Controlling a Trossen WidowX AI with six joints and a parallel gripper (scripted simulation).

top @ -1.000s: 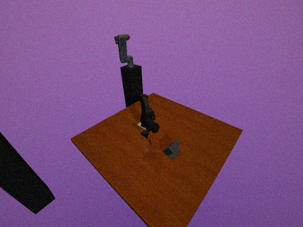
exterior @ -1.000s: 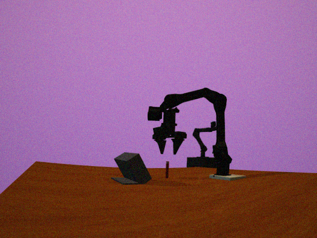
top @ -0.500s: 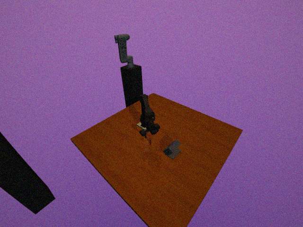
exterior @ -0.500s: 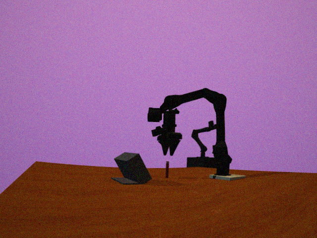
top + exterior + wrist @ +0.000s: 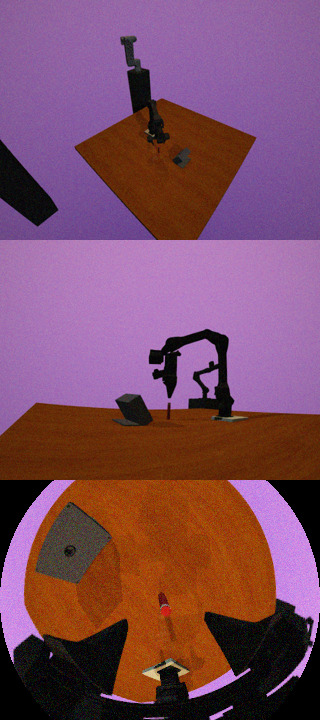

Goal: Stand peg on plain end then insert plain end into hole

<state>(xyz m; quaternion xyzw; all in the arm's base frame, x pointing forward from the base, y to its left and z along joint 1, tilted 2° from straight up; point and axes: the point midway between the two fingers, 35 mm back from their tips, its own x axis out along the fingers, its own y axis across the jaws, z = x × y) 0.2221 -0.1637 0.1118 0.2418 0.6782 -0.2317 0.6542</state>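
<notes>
Right now the red peg is 4 cm below my gripper tip. Also, from my gripper tip: sloped grey panel (21 cm ahead, 5 cm to the left, 5 cm below).
</notes>
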